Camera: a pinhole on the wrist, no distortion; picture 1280 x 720 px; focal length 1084.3 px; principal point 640.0 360.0 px. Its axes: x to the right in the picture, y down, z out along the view. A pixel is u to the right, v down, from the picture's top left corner.
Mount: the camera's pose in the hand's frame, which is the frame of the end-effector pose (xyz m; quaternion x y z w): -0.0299 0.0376 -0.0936 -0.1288 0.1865 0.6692 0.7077
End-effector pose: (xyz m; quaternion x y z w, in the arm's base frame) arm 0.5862 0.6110 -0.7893 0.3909 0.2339 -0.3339 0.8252
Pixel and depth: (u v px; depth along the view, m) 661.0 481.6 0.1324
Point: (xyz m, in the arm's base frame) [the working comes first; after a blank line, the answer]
In the camera's frame: 0.0026 0.0148 0.1324

0.6397 0.6491 -0.7056
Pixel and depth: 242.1 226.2 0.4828
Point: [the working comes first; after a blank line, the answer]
In the camera's frame: -0.1772 -0.0596 0.4828

0.7434 0.2942 -0.5510
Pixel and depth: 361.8 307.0 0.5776
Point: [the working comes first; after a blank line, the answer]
In the camera's frame: -0.1482 -0.0282 0.5776

0.7892 0.2750 -0.4597
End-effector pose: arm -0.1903 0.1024 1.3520 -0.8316 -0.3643 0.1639 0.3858
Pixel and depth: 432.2 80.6 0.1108
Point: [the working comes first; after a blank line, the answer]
In the camera's frame: -0.0212 -0.0286 0.1108

-0.1614 0.0870 1.2946
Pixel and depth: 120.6 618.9 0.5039
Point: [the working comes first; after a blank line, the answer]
In the camera's frame: -0.2414 0.1203 0.5039

-0.5054 0.2465 1.0093
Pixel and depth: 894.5 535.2 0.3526
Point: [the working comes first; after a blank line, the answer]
In the camera's frame: 0.0828 0.0570 0.3526

-0.2021 0.0470 1.0238
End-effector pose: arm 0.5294 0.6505 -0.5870 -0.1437 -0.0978 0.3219 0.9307
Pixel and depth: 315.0 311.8 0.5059
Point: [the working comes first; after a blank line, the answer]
In the camera's frame: -0.1516 -0.0225 0.5059

0.3712 0.8472 -0.2237
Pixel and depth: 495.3 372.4 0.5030
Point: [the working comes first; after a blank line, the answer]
In the camera's frame: -0.0671 0.0058 0.5030

0.3180 0.8813 -0.2867
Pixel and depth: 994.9 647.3 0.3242
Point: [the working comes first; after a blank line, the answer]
In the camera's frame: 0.1061 0.0859 0.3242

0.2635 0.8409 -0.5393
